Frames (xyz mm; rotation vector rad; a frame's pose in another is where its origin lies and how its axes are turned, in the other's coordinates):
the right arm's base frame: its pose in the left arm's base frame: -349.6 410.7 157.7 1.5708 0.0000 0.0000
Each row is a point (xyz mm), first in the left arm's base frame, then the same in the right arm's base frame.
Working: the left arm's base frame: its pose in the right arm's base frame: 349.6 -157.7 410.7 -1.5708 0.0000 0.0000

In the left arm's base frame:
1: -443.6 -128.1 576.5
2: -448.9 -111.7 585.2
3: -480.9 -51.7 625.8
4: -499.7 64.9 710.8
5: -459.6 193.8 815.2
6: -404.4 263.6 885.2
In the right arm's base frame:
1: -94.0 418.8 538.8
2: -99.3 427.5 522.4
3: -131.3 468.1 462.4
4: -150.1 553.1 345.8
5: -110.0 657.5 216.9
6: -54.8 727.5 147.1

